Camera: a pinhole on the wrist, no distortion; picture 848 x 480 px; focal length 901.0 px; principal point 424.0 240.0 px. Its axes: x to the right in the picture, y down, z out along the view. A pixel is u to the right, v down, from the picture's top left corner.
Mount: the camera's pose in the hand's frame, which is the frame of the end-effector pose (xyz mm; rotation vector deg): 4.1 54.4 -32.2 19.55 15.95 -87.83
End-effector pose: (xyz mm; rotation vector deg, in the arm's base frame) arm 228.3 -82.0 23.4 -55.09 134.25 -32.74
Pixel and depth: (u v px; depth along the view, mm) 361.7 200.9 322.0
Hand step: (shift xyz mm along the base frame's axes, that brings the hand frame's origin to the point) 207.0 -64.3 -174.0
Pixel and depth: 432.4 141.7 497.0
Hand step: 373.8 -117.7 -221.8
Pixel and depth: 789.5 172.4 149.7
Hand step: 87.5 -45.3 -25.9
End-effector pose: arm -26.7 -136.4 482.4 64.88 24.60 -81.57
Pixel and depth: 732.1 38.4 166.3
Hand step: -100.4 -43.9 53.4
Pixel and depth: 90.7 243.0 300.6
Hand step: -72.9 -236.5 152.7
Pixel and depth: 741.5 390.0 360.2
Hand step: -268.7 -188.4 0.8
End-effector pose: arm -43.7 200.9 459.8 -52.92 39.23 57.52
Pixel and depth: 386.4 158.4 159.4
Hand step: 2.5 96.8 67.2
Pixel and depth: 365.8 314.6 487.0
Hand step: 134.9 367.4 209.1
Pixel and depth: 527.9 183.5 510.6
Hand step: 191.0 302.9 290.6
